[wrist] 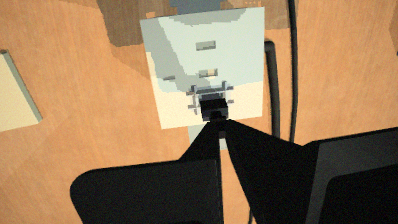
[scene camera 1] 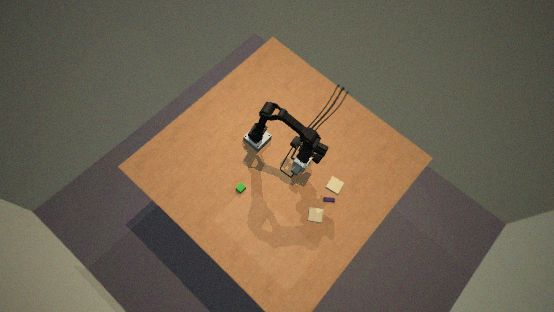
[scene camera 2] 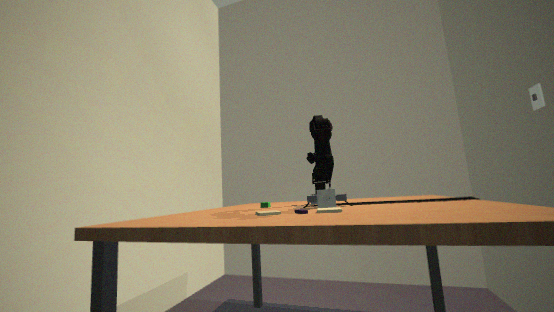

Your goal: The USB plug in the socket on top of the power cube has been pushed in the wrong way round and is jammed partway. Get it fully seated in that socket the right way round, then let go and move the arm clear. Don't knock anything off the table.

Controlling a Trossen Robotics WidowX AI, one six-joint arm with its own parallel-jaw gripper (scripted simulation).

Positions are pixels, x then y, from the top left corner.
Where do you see a black USB plug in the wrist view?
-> At 213, 108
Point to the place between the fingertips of my gripper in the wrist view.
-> At 219, 128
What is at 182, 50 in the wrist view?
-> A pale power cube.
